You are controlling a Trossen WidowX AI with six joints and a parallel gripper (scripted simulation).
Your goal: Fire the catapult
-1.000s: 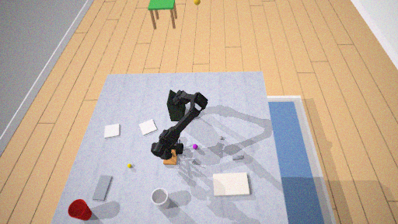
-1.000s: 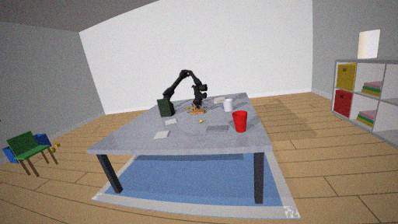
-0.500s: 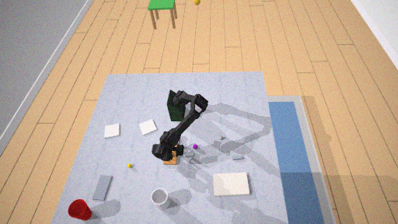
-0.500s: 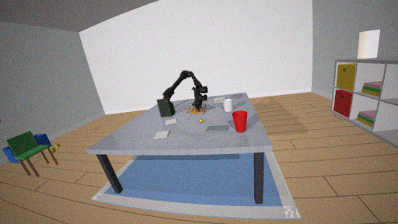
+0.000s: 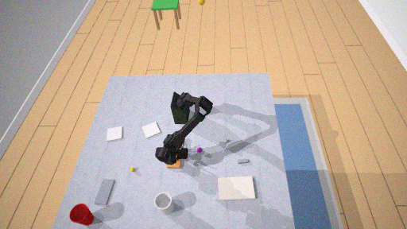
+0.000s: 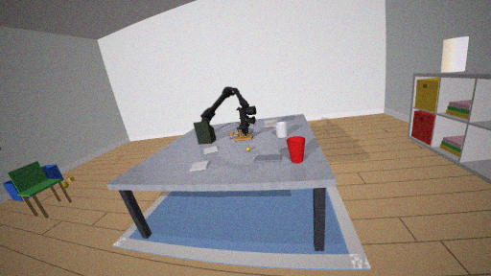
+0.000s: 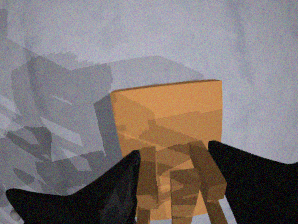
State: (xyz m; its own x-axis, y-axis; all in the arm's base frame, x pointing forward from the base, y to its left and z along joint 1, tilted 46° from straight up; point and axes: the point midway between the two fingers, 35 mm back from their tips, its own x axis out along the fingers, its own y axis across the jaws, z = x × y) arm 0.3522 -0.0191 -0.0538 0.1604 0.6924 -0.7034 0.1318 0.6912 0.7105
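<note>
Now: the purple ball 160 mm to the left of my gripper tip, 60 mm behind it and 20 mm below it. The rest, counted from my gripper tip: wooden catapult: 60 mm behind, 30 mm to the left, 20 mm above; then small yellow ball: 260 mm to the right, 30 mm ahead, 20 mm below; then white mug: 270 mm ahead, 40 mm to the right.
</note>
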